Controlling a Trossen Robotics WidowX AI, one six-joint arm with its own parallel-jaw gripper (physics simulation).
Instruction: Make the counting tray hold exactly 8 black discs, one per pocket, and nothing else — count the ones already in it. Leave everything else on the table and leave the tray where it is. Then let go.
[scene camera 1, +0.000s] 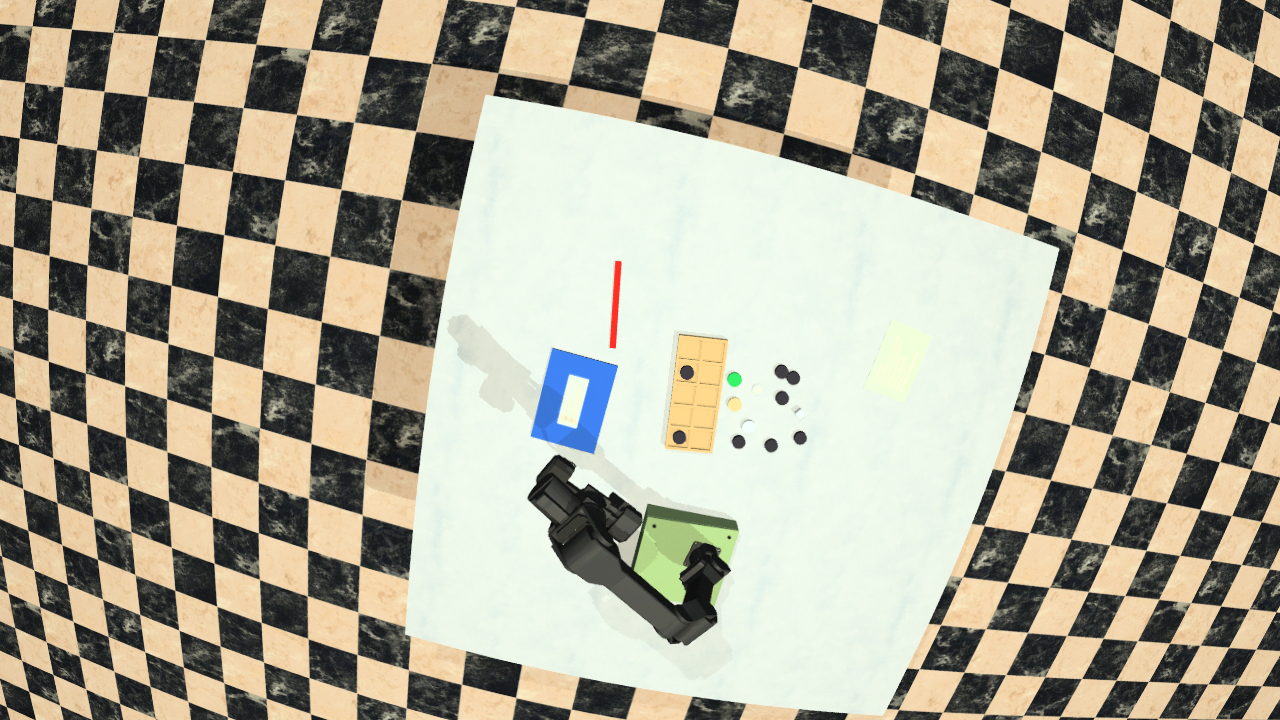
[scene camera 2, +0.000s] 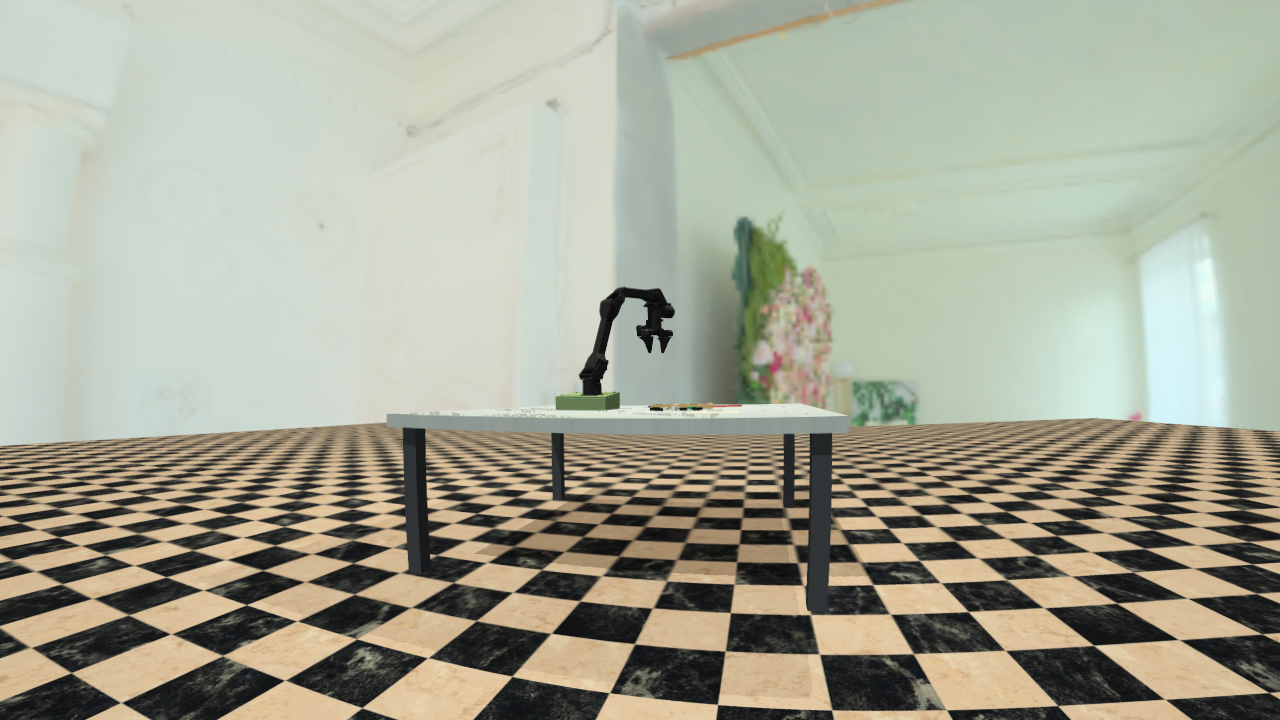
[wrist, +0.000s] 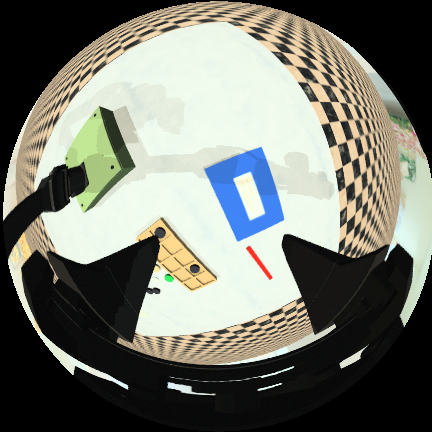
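The tan counting tray (scene camera 1: 707, 392) (wrist: 174, 244) has two columns of pockets. In scene camera 1, one black disc (scene camera 1: 686, 371) (wrist: 194, 269) sits in the left column's second pocket from the top, and another black disc (scene camera 1: 679, 437) (wrist: 160, 232) in its bottom pocket. The other pockets look empty. Right of the tray lie loose black discs: two close together (scene camera 1: 781, 370) (scene camera 1: 793, 377), one below them (scene camera 1: 781, 397), and three nearer the base (scene camera 1: 738, 441) (scene camera 1: 770, 445) (scene camera 1: 800, 437). My gripper (scene camera 2: 657, 351) (wrist: 221, 241) is open and empty, high above the table, away from the tray.
Beside the tray lie a green disc (scene camera 1: 733, 378), a tan disc (scene camera 1: 733, 403) and small whitish pieces (scene camera 1: 748, 426). A blue mat (scene camera 1: 547, 421) (wrist: 227, 202) with a cream block (scene camera 1: 572, 401), a red stick (scene camera 1: 615, 304) and a pale yellow sheet (scene camera 1: 898, 360) lie farther off. The arm stands on a green base (scene camera 1: 660, 564).
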